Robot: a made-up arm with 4 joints.
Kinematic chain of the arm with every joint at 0, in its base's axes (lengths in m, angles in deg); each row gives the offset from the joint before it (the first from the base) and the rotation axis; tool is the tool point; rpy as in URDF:
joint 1: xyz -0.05 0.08 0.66 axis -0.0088 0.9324 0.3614
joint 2: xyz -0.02 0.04 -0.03 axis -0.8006 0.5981 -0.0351
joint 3: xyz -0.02 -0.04 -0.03 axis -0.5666 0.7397 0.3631
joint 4: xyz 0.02 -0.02 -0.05 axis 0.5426 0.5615 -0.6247
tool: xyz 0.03 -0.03 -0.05 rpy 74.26 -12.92 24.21
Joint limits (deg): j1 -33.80..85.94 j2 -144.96..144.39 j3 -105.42..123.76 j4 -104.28..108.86
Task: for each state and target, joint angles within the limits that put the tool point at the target. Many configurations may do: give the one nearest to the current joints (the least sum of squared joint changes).
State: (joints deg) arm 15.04 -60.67 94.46 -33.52
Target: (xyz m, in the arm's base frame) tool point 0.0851 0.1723 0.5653
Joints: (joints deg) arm -7.24 -106.15 73.53 -13.83
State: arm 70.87 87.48 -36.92 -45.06
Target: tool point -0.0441 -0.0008 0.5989
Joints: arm 54.85 58.73 -52.62 -33.40
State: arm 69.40 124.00 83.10 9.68
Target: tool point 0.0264 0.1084 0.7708
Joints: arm 28.20 113.87 88.16 36.18
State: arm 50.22 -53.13 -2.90 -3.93
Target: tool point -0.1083 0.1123 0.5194
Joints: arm 59.56 -46.80 -17.51 -26.17
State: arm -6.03 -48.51 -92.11 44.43
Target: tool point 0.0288 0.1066 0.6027
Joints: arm 12.07 -41.40 -104.57 47.43
